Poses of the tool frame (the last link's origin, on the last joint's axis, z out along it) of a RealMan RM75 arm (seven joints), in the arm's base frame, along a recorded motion.
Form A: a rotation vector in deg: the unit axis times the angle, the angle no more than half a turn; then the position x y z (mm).
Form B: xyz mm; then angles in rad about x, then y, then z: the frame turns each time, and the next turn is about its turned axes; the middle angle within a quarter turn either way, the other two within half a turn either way. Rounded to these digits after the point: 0 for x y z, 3 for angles.
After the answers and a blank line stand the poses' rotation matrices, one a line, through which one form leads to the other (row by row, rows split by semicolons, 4 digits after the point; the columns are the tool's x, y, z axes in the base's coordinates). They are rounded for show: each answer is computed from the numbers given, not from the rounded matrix.
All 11 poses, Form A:
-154.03, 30.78, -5.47, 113, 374, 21
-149.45, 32.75, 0.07, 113, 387, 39
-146.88, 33.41, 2.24, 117, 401, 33
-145.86, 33.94, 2.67, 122, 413, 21
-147.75, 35.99, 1.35, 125, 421, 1
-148.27, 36.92, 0.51, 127, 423, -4
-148.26, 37.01, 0.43, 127, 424, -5
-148.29, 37.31, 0.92, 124, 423, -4
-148.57, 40.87, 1.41, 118, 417, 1
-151.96, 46.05, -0.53, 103, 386, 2
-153.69, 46.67, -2.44, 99, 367, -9
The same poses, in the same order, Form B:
113, 374, 21, -2.762, 0.142, 0.367
113, 387, 39, -2.680, 0.096, 0.409
117, 401, 33, -2.634, 0.082, 0.426
122, 413, 21, -2.619, 0.082, 0.435
125, 421, 1, -2.662, 0.095, 0.455
127, 423, -4, -2.678, 0.105, 0.463
127, 424, -5, -2.678, 0.106, 0.464
124, 423, -4, -2.679, 0.100, 0.469
118, 417, 1, -2.699, 0.099, 0.515
103, 386, 2, -2.788, 0.111, 0.569
99, 367, -9, -2.825, 0.125, 0.570

0.9240 -0.3553 0.1415; -0.3823 -0.8480 0.3671; -0.0104 -0.3933 -0.9193
0.9134 -0.3956 0.0963; -0.3952 -0.8043 0.4437; -0.0980 -0.4433 -0.8910
0.9075 -0.4120 0.0816; -0.3974 -0.7796 0.4841; -0.1358 -0.4717 -0.8712
0.9037 -0.4203 0.0817; -0.4024 -0.7684 0.4977; -0.1464 -0.4826 -0.8635
0.8944 -0.4372 0.0946; -0.4289 -0.7781 0.4589; -0.1271 -0.4510 -0.8834
0.8897 -0.4445 0.1043; -0.4415 -0.7791 0.4451; -0.1166 -0.4421 -0.8894
0.8891 -0.4453 0.1055; -0.4427 -0.7787 0.4446; -0.1158 -0.4420 -0.8895
0.8874 -0.4500 0.1001; -0.4445 -0.7778 0.4443; -0.1221 -0.4388 -0.8903
0.8662 -0.4897 0.0991; -0.4817 -0.7659 0.4258; -0.1326 -0.4166 -0.8994
0.8375 -0.5351 0.1111; -0.5375 -0.7697 0.3444; -0.0988 -0.3482 -0.9322
0.8355 -0.5352 0.1246; -0.5452 -0.7794 0.3086; -0.0681 -0.3258 -0.9430

